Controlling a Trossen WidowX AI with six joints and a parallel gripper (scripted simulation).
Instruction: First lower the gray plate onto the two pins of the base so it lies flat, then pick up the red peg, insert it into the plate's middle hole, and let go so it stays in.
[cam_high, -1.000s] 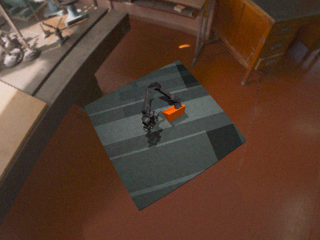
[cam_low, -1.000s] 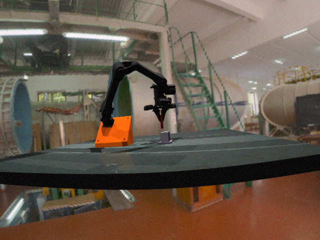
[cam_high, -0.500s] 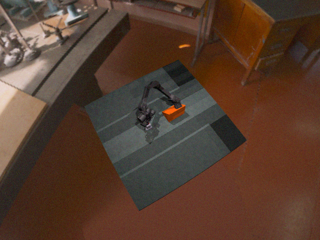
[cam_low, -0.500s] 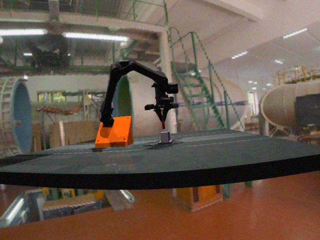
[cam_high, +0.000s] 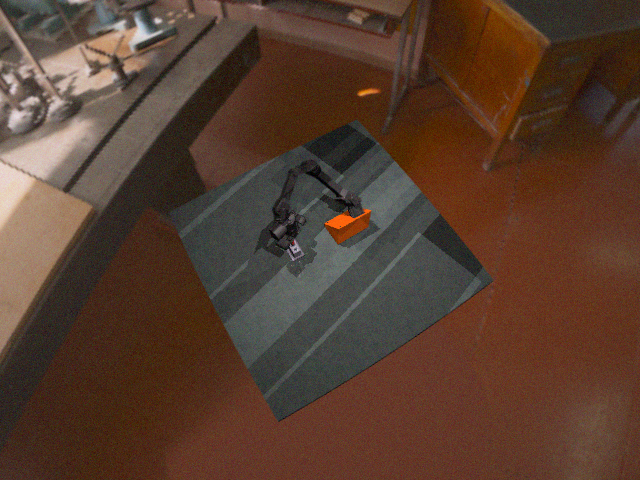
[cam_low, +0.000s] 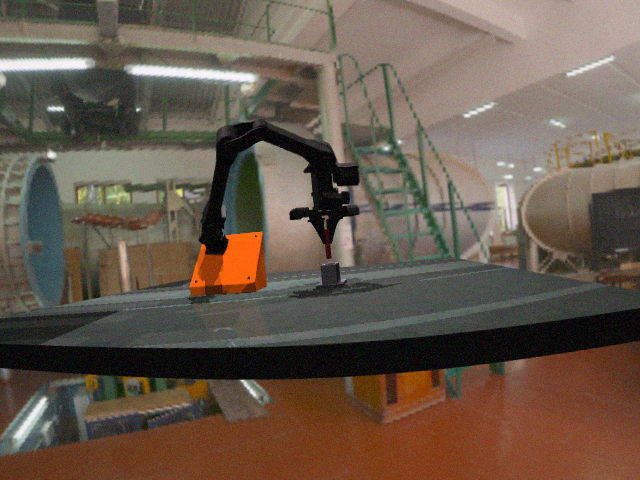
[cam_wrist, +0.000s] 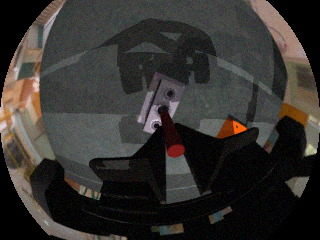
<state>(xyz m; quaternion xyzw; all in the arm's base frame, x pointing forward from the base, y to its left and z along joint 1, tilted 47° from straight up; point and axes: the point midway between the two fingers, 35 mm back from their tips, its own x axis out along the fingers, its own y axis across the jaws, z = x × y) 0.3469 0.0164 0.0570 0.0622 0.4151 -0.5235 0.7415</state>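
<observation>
Now: gripper tip right at the red peg. Also, from my gripper tip: gray plate (70 mm below); then base (100 mm below).
</observation>
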